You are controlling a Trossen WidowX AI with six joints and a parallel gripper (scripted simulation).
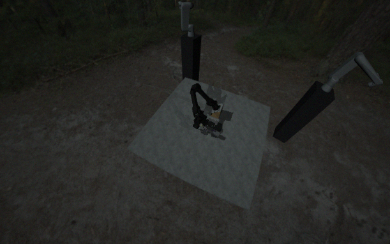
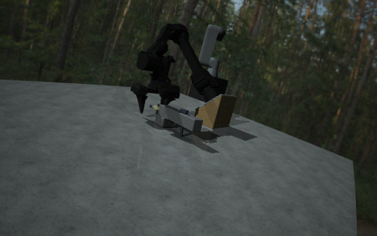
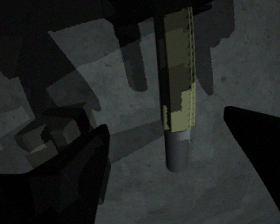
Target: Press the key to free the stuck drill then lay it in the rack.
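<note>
Now: the drill 50 mm to the left of my gripper tip and 30 mm above it. The rest, counted from my gripper tip: grey block (150 mm to the left, 30 mm above); dark key (180 mm to the left, 40 mm above).
</note>
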